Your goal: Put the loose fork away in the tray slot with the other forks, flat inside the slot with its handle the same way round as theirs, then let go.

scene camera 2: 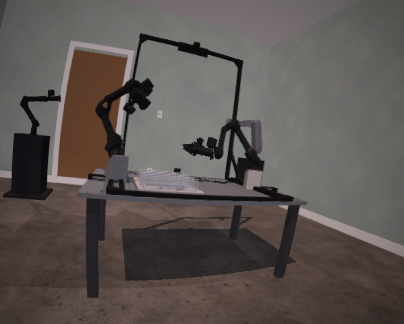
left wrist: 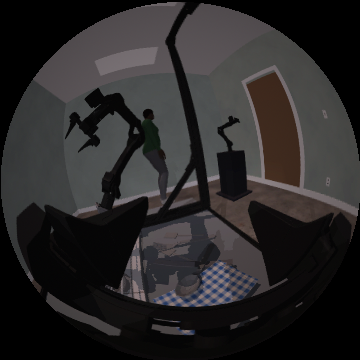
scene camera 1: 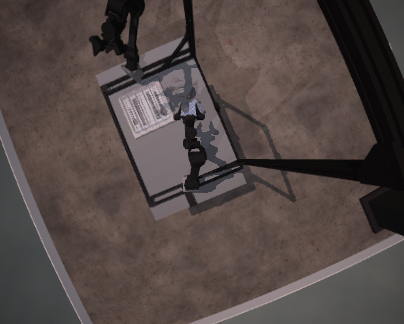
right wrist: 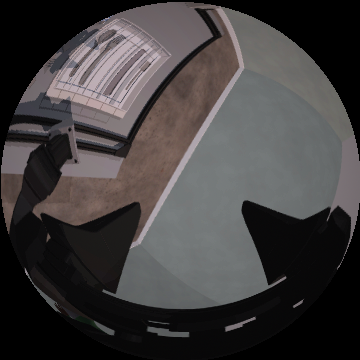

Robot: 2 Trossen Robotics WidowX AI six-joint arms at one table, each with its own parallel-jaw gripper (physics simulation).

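A pale tray with long slots lies toward the upper left of the table in scene camera 1. A fork lies in one slot in the right wrist view, beside a spoon. Thin dark shapes lie in shadow beside the tray in the left wrist view; I cannot tell which is the loose fork. My left gripper is open and empty, above the table over the checked cloth. My right gripper is open and empty, raised high, off to the side of the tray.
A blue-and-white checked cloth lies right of the tray, with a round greyish object on it. A black frame post rises at the table's edge. A person and a dark pedestal stand beyond the table.
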